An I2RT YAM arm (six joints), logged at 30 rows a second.
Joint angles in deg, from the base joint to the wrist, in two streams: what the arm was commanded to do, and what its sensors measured. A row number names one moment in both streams.
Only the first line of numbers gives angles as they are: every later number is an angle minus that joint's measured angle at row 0.
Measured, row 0:
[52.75 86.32 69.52 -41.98 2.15 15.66]
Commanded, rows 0 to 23:
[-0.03 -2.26 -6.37 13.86 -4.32 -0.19]
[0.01 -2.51 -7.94 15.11 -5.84 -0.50]
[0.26 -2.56 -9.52 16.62 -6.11 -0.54]
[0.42 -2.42 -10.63 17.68 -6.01 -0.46]
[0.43 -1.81 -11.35 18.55 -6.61 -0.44]
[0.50 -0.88 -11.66 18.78 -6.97 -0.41]
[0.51 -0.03 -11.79 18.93 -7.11 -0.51]
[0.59 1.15 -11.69 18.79 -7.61 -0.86]
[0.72 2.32 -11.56 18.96 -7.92 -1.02]
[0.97 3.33 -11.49 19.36 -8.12 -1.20]
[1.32 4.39 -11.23 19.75 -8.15 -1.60]
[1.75 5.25 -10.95 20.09 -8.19 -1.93]
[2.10 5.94 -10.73 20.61 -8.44 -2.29]
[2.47 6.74 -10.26 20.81 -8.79 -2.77]
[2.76 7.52 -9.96 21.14 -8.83 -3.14]
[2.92 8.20 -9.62 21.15 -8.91 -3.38]
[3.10 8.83 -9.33 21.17 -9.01 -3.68]
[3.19 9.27 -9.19 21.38 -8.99 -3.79]
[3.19 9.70 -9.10 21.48 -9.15 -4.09]
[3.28 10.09 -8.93 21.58 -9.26 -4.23]
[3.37 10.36 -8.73 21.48 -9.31 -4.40]
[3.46 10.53 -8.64 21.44 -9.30 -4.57]
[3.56 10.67 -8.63 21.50 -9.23 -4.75]
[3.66 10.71 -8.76 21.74 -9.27 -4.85]
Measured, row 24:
[3.28 10.30 -10.32 20.77 -8.72 -3.61]
